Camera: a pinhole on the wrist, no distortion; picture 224 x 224 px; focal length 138.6 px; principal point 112.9 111.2 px. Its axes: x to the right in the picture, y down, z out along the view. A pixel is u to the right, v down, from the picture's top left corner.
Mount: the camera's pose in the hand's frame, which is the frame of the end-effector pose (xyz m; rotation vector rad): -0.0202 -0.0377 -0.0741 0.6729 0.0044 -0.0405
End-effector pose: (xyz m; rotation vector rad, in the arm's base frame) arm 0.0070 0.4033 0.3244 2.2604 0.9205 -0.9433
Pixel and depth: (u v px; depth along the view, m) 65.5 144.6 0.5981
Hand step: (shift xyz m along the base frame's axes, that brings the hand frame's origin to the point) -0.5323 -0.2284 -0.1905
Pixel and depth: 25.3 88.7 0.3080
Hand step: -0.3674 -0.0118 0.0282
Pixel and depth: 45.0 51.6 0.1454
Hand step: -0.1814 0.0728 0.0366
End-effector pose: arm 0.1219 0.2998 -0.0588 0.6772 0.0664 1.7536
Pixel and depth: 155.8 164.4 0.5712
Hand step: 0.4163 0.0622 0.3961
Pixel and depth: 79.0 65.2 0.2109
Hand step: 0.2264 -0.0161 -0.0766
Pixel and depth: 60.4 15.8 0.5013
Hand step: 0.6150 -0.0519 -0.2405
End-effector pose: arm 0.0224 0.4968 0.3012 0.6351 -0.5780 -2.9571
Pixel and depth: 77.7 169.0 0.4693
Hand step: -0.0427 0.3239 0.3398
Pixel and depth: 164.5 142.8 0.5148
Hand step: -0.3138 0.3688 0.1686
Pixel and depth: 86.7 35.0 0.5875
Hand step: 0.0717 0.6900 -0.0289
